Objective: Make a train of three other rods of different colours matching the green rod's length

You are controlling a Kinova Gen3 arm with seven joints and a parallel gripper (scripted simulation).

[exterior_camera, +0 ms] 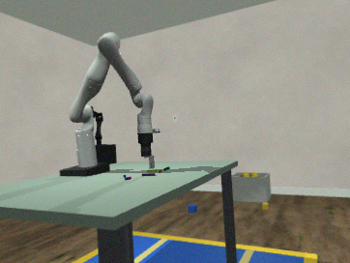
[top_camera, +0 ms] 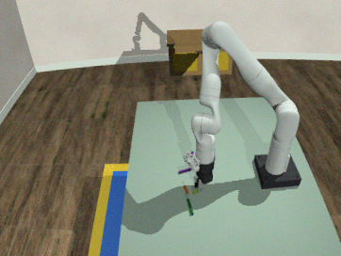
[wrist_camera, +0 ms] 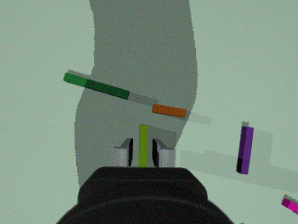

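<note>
Right now the lime rod is 3 cm below my hand. Round my hand: orange rod 5 cm ahead, 1 cm to the right, 3 cm below; then purple rod 5 cm ahead, 12 cm to the right, 3 cm below; then green rod 4 cm ahead, 8 cm to the left, 3 cm below.
</note>
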